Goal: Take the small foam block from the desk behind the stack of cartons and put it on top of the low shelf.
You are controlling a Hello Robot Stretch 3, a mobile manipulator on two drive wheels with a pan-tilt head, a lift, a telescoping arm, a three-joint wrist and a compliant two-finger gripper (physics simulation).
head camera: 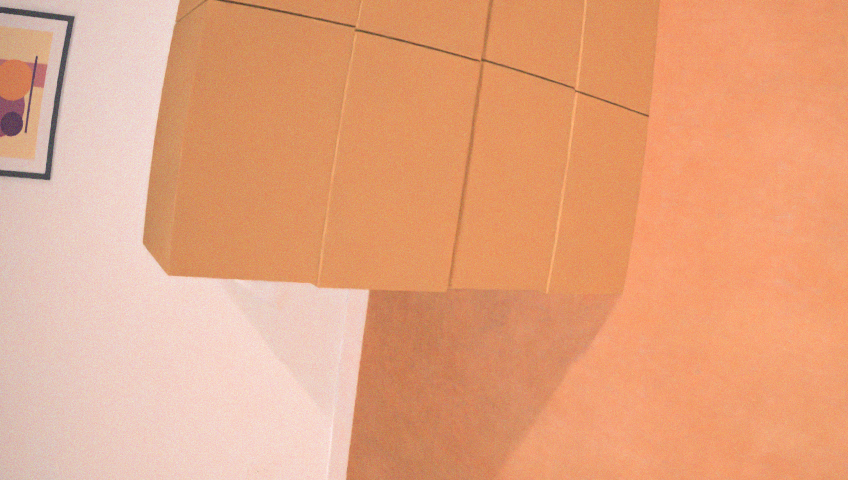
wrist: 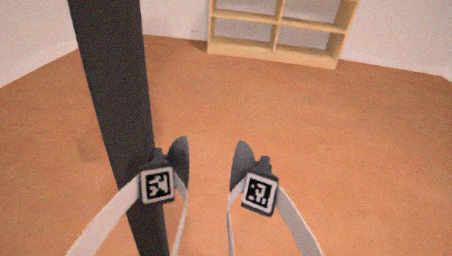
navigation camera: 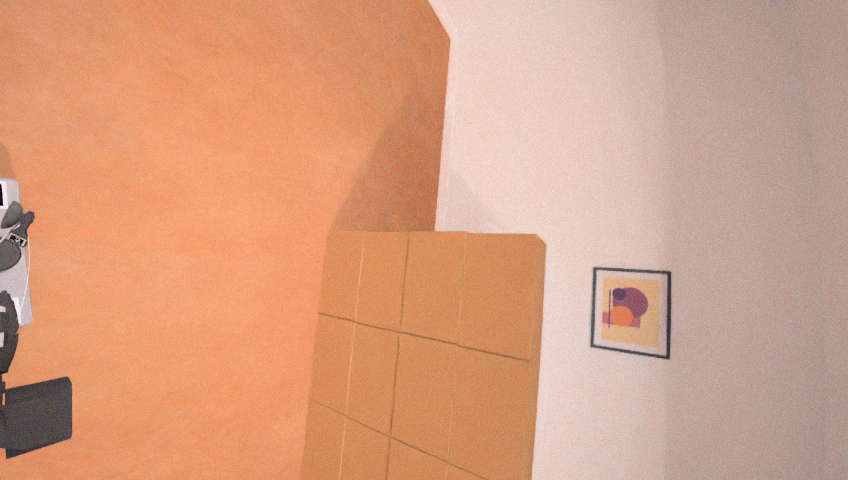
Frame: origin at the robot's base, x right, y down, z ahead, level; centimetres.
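Seen in the pictures: gripper, fingertip midpoint: (wrist: 211, 157).
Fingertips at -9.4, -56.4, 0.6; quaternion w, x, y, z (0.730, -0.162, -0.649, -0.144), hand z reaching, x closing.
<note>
A point is followed by its place in that frame, as x, y, z.
The stack of cartons (head camera: 255, 166) @(18.2, -94.9, 105.5) (navigation camera: 428, 279) @(19.6, -65.7, 104.6) is a wall of brown boxes, turned on its side or askew in the head view and standing right of centre in the navigation view. My gripper (wrist: 211, 157) @(-9.4, -56.3, 0.6) (navigation camera: 12, 232) is open with nothing between its fingertips, above the orange floor in the wrist view and at the left edge of the navigation view, well apart from the cartons. A pale wooden shelf unit (wrist: 235, 51) @(-203.0, -4.6, 37.5) stands against the far wall in the wrist view; its top is cut off. The foam block and the desk do not show.
A dark upright mast (wrist: 112, 90) @(-11.6, -61.0, -6.8) runs down the left of the wrist view, beside the left finger. A framed picture (head camera: 61, 101) @(54.9, -128.2, 223.9) (navigation camera: 630, 312) @(56.7, -151.6, 221.0) hangs on the pale wall near the cartons. A dark boxy part of the robot (navigation camera: 38, 413) @(15.3, -73.3, 2.3) shows at the lower left.
</note>
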